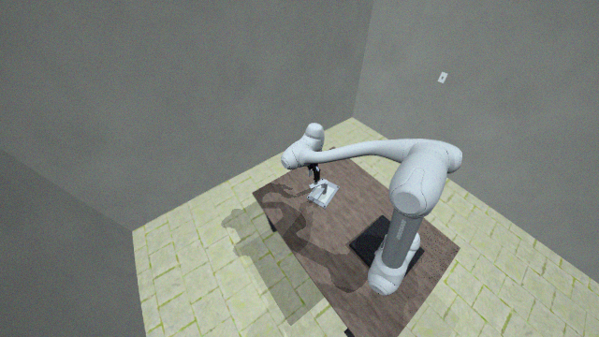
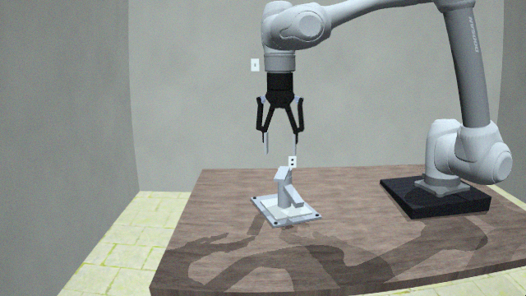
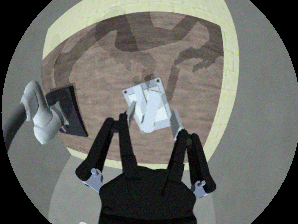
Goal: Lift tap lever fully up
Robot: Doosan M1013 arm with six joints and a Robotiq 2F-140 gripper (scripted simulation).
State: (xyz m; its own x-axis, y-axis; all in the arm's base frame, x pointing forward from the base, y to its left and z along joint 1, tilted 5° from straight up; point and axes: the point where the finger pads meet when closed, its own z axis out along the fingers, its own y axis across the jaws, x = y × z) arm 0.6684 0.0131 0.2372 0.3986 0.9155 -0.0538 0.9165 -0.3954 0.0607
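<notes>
My hand is 2 cm past the lever, 4 cm to the left of it and 10 cm above it. Round my hand: tap (3 cm behind, 6 cm to the right, 16 cm below).
</notes>
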